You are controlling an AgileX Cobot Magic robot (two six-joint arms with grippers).
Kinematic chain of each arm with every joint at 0, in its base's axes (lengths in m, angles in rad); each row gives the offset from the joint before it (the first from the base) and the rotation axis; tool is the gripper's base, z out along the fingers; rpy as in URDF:
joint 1: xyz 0 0 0.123 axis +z
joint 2: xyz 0 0 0 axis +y
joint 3: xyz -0.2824 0 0.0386 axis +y
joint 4: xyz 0.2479 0 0.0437 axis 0.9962 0 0.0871
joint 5: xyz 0 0 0 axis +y
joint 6: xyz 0.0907 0 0.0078 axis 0.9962 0 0.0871
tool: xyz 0 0 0 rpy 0 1.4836 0
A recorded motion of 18 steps. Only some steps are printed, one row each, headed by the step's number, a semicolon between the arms.
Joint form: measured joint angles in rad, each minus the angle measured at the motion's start. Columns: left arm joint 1, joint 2, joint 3, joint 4, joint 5, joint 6; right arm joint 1, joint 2, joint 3, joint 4, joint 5, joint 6.
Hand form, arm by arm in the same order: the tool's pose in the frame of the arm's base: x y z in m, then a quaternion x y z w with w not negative. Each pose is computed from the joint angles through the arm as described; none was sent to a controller.
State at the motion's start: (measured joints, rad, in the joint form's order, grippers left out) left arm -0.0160 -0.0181 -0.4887 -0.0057 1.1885 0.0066; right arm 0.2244 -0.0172 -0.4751 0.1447 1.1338 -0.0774
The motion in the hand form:
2: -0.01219 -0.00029 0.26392 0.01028 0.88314 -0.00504 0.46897; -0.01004 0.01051 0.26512 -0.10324 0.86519 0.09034 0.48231
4: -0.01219 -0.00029 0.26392 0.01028 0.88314 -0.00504 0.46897; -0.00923 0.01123 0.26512 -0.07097 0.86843 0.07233 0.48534
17: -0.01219 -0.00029 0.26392 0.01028 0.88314 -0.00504 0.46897; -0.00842 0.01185 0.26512 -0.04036 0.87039 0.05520 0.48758
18: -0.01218 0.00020 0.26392 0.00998 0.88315 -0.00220 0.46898; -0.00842 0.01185 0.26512 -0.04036 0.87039 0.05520 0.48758
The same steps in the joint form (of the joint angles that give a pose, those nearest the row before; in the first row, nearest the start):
2: 0.0000 0.0000 0.0000 0.0000 0.0000 0.0000; -0.0738 0.0000 0.0000 0.0000 0.0000 0.0023
4: 0.0000 0.0000 0.0000 0.0000 0.0000 0.0000; -0.1483 0.0000 0.0000 0.0000 0.0000 0.0023
17: 0.0000 0.0000 0.0000 0.0000 0.0000 0.0000; -0.2187 0.0000 0.0000 0.0000 0.0000 0.0023
18: -0.0001 0.0000 0.0000 0.0058 0.0000 0.0000; -0.2187 0.0000 0.0000 0.0000 0.0000 0.0023

